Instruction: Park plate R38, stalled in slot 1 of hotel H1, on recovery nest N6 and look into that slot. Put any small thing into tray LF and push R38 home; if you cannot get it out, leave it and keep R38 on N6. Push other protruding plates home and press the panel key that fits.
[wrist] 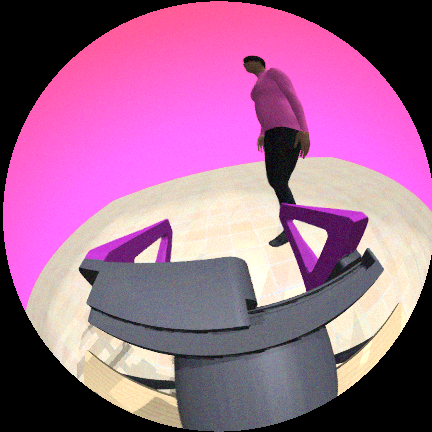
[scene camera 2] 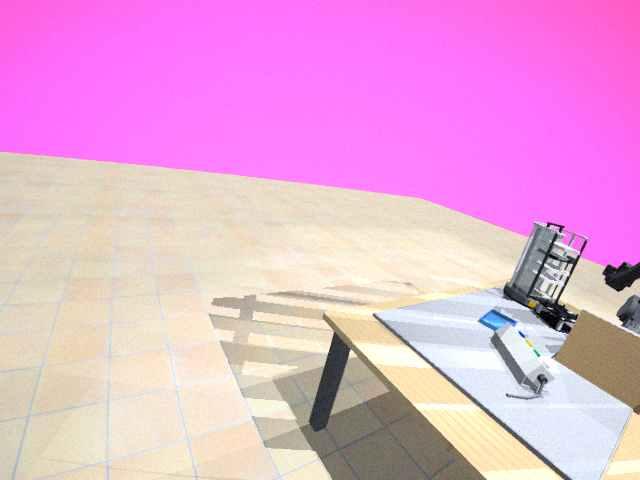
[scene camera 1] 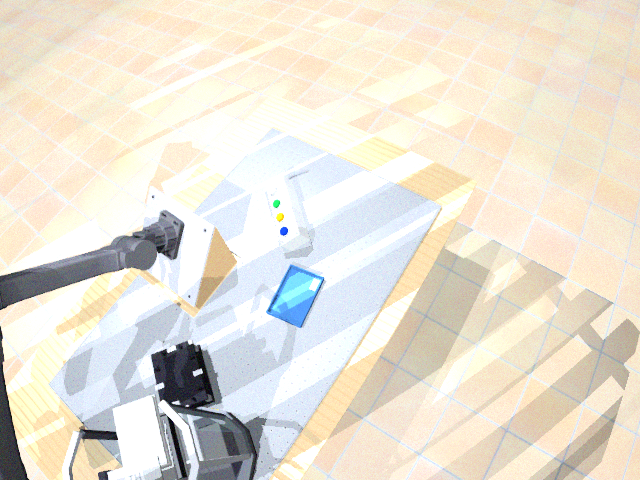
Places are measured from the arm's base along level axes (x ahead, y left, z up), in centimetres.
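Where they show: gripper, fingertip midpoint: (wrist: 225,217); arm's base, origin of the base link: (scene camera 2: 624,345) (scene camera 1: 170,234).
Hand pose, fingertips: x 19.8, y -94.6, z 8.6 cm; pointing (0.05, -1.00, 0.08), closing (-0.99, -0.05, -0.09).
Things, the pixels of their centre, and the offset from my fingertips. "pt": a spot on its surface instead. Level surfaces: height alone.
- black nest, body centre: (scene camera 1: 181,377) (scene camera 2: 559,315) dz -18.4, dx +5.3, dy +66.7 cm
- blue tray, body centre: (scene camera 1: 295,295) (scene camera 2: 498,321) dz -21.3, dx +16.0, dy +102.6 cm
- panel, body centre: (scene camera 1: 287,212) (scene camera 2: 522,352) dz -18.0, dx -0.6, dy +121.8 cm
- green key, body centre: (scene camera 1: 276,203) dz -15.8, dx -4.0, dy +121.7 cm
- yellow key, body centre: (scene camera 1: 280,217) dz -15.8, dx -0.1, dy +118.5 cm
- blue key, body centre: (scene camera 1: 284,231) dz -15.8, dx +3.7, dy +115.3 cm
- grey cable, surface spot: (scene camera 2: 522,396) pt dz -21.6, dx -9.0, dy +137.2 cm
- grey mat, its level: dz -22.2 cm
- wooden table, its level: dz -23.5 cm
My gripper (wrist: 225,217) is open and empty, its two purple fingers wide apart, facing away from the table over the floor. The slotted tower (scene camera 1: 136,431) (scene camera 2: 523,266) stands at the table's far end in scene camera 2, with pale plates or shelves between black posts; labels and R38 cannot be told apart. A black nest (scene camera 1: 178,374) with white corner marks lies in front of the tower; nothing shows on it. The blue tray (scene camera 1: 295,297) (scene camera 2: 497,320) lies on the mat. The panel (scene camera 1: 305,227) (scene camera 2: 509,351) has a green key (scene camera 1: 276,203), a yellow key (scene camera 1: 280,217) and a blue key (scene camera 1: 283,230).
The arm's base sits on a wooden block with a white plate (scene camera 1: 193,227), beside the panel and nest. A grey cable (scene camera 2: 522,396) leaves the panel's end. The grey mat (scene camera 1: 330,320) lies on a wooden table (scene camera 2: 413,392). A person in pink (wrist: 280,105) stands beyond the fingers.
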